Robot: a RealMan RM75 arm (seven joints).
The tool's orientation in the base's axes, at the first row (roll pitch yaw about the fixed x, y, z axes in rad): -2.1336 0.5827 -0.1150
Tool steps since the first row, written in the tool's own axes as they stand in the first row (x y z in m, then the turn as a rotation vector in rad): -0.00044 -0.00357 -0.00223 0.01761 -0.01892 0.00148; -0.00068 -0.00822 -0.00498 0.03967 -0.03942 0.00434; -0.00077 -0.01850 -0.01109 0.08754 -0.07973 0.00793; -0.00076 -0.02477 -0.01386 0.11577 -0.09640 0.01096; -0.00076 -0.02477 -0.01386 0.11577 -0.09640 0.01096; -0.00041 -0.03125 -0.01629 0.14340 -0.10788 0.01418; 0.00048 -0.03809 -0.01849 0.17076 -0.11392 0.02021; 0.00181 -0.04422 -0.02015 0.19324 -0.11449 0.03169; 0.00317 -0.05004 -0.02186 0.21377 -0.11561 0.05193; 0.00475 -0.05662 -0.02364 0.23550 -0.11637 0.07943; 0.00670 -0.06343 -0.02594 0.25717 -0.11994 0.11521
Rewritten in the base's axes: 0.00194 -0.00020 0.00376 0.02422 0.00862 0.00301; 0.00471 -0.00037 0.00840 0.05270 0.01878 0.00408; 0.01121 -0.00080 0.01843 0.11281 0.03654 0.00460; 0.01504 -0.00023 0.02409 0.14436 0.04443 -0.00051; 0.01504 -0.00023 0.02409 0.14436 0.04443 -0.00051; 0.01919 0.00070 0.02955 0.17267 0.05007 -0.00904; 0.02394 0.00195 0.03487 0.19735 0.05560 -0.02252; 0.02857 0.00329 0.03921 0.21406 0.06375 -0.03960; 0.03308 0.00444 0.04333 0.22774 0.08000 -0.05913; 0.03818 0.00587 0.04790 0.24081 0.10231 -0.08280; 0.04382 0.00692 0.05266 0.25369 0.13321 -0.10814
